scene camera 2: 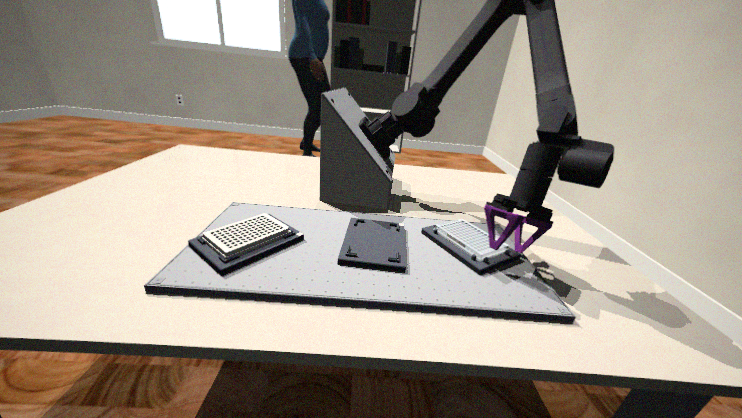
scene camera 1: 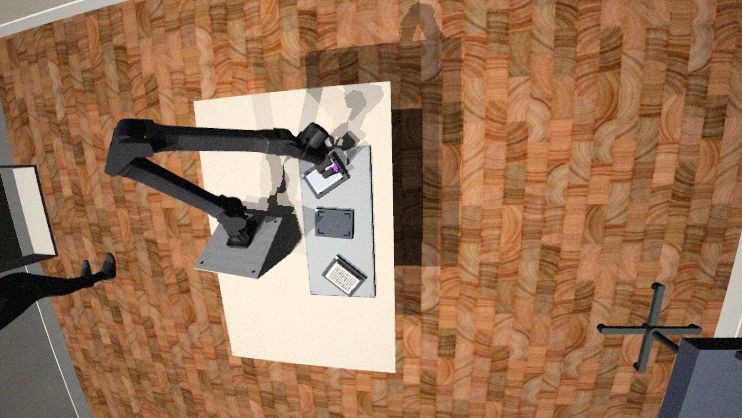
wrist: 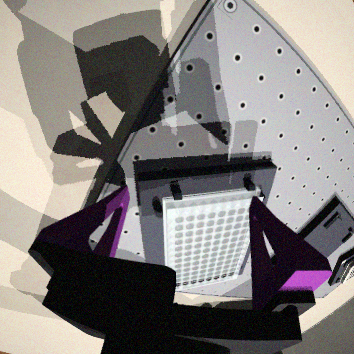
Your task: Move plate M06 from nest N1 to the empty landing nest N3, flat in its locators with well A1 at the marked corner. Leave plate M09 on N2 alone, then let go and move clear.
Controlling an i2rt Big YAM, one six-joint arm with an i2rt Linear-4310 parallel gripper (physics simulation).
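A clear, whitish well plate [scene camera 1: 320, 183] [scene camera 2: 459, 234] [wrist: 210, 240] lies on a dark nest [scene camera 2: 447, 246] [wrist: 151, 230]; its label cannot be read. My gripper [scene camera 2: 507, 249] [wrist: 188, 196] is open, low over the outer end of this plate. In the wrist view one fingertip is by the plate's right edge and the other is out past the nest's left side; exact fingertip height is unclear. The middle nest [scene camera 1: 334, 223] [scene camera 2: 372, 244] [wrist: 325, 226] is empty, with corner locators showing. A cream well plate [scene camera 1: 343, 276] [scene camera 2: 249, 233] sits on the third nest [scene camera 2: 223, 265]. Well A1 cannot be made out.
The nests stand on a grey perforated board [scene camera 1: 363, 207] [scene camera 2: 311, 280] on a cream table [scene camera 1: 270, 321] [scene camera 2: 103, 311]. The arm's wedge-shaped base [scene camera 1: 228, 259] [scene camera 2: 345, 166] stands behind the board. A person [scene camera 2: 310, 77] stands beyond the table.
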